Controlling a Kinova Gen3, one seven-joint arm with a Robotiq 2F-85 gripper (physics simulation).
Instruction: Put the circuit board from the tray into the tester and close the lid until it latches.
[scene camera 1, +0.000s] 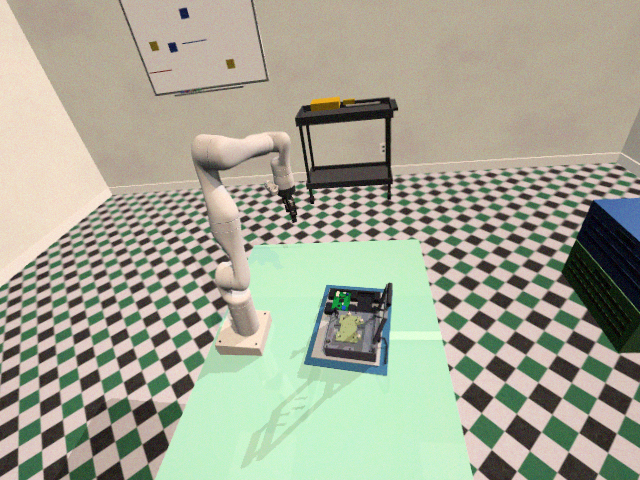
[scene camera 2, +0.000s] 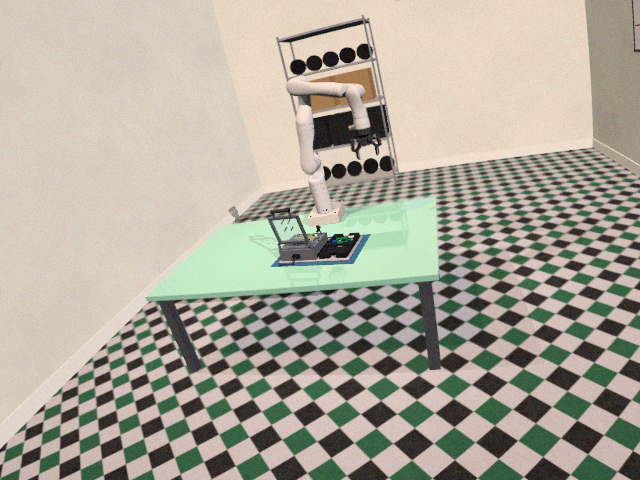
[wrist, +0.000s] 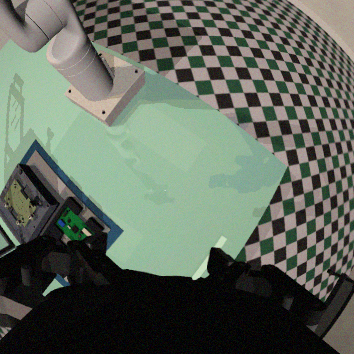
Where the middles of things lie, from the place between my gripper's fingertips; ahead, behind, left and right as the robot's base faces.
Right now my hand is 390 mm to the left of the tester lid (scene camera 2: 288, 229), 300 mm short of it and 170 mm above it.
